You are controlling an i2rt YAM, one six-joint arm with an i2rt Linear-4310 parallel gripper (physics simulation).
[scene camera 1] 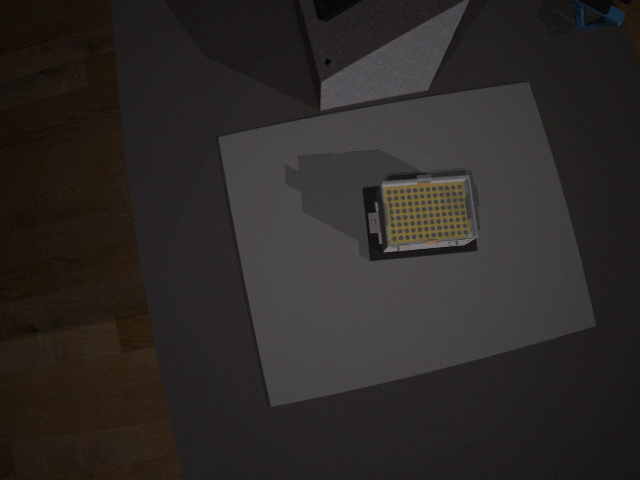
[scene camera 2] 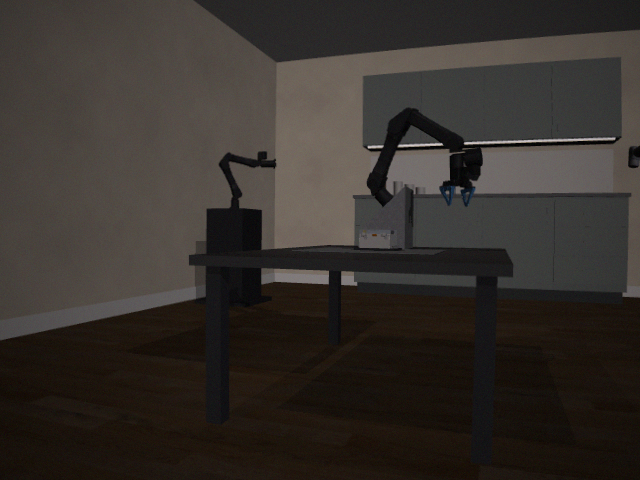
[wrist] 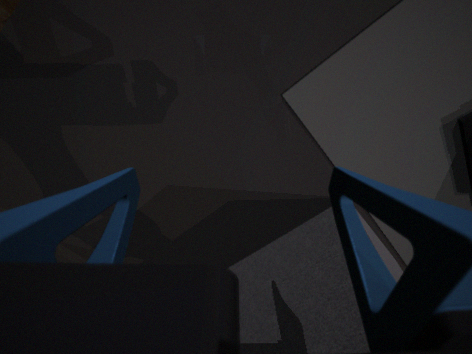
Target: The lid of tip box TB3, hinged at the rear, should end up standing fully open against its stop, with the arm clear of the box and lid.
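Pixels of known places: gripper, fingertip midpoint: [scene camera 1: 589, 4] [scene camera 2: 457, 206] [wrist: 234, 178]; arm's base, origin of the base link: [scene camera 2: 391, 205].
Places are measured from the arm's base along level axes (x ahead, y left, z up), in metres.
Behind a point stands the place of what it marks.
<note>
Tip box TB3 [scene camera 1: 429, 211] {y 0.016, x 0.308, z -0.109 m} [scene camera 2: 374, 239] {y 0.015, x 0.348, z -0.145 m} sits in a black base [scene camera 1: 408, 255] {y -0.010, x 0.352, z -0.178 m} on the pale mat. From above, its yellow, holed rack shows inside whitish, partly see-through walls, with an orange tab at two opposite edges. No lid stands upright above the box in scene camera 2; whether a clear lid lies over the rack is hard to tell. My gripper [scene camera 2: 457, 205] {y 0.292, x 0.080, z -0.009 m} [wrist: 234, 178] {y 0.292, x 0.080, z -0.009 m} is open and empty. It hangs high, well to the right of the box in scene camera 2, apart from it. Part of its blue fingers shows at the top right in scene camera 1.
The grey arm mount [scene camera 1: 382, 77] {y -0.002, x 0.109, z -0.110 m} [scene camera 2: 405, 222] {y 0.081, x 0.090, z -0.077 m} [wrist: 260, 290] {y 0.076, x -0.050, z -0.119 m} stands close beside the mat [scene camera 1: 320, 320] {y -0.149, x 0.418, z -0.186 m} [wrist: 380, 90] {y 0.190, x 0.201, z -0.186 m}. The dark table [scene camera 2: 351, 264] {y 0.107, x 0.941, z -0.201 m} carries both. Another arm stands on a black pedestal [scene camera 2: 234, 232] at the left. Cabinets [scene camera 2: 506, 237] are in the background.
</note>
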